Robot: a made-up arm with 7 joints.
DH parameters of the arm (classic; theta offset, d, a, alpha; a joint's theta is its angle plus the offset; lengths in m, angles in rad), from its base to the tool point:
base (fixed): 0 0 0 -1.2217
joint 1: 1.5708 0 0 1.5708
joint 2: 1.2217 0 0 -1.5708
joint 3: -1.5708 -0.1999 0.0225 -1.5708
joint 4: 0 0 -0.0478 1.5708
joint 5: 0 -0.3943 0 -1.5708
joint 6: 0 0 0 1.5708
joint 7: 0 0 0 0
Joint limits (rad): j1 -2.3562..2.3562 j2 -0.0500..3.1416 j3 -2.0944..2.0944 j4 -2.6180..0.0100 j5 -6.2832..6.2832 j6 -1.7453..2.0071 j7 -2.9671..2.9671
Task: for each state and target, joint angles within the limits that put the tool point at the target. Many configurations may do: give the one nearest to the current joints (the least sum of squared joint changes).
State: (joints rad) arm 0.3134 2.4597 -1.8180 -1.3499 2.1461 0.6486 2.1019
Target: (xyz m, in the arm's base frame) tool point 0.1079 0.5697 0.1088
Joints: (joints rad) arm -0.0992 2.0494 -1.0617 -0.5881 2.1461 0.6486 2.1019
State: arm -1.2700 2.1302 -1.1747 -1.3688 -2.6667 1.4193 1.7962
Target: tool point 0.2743 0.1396 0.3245
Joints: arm -1.5323 2.1993 -0.8756 -1.7922 -2.6667 1.4193 1.7962
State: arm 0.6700 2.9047 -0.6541 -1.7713 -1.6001 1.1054 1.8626
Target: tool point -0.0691 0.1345 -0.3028
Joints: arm 0.9936 2.2028 -0.7767 -2.3546 -1.6001 1.1054 1.8626
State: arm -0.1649 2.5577 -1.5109 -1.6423 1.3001 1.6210 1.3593
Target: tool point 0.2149 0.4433 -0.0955
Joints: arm -0.3267 2.1904 -1.2576 -1.4615 1.3001 1.6210 1.3593
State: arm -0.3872 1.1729 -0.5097 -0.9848 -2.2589 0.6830 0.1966
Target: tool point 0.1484 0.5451 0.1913
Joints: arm -0.5376 1.8596 -0.3608 -0.4015 -2.2589 0.6830 0.1966
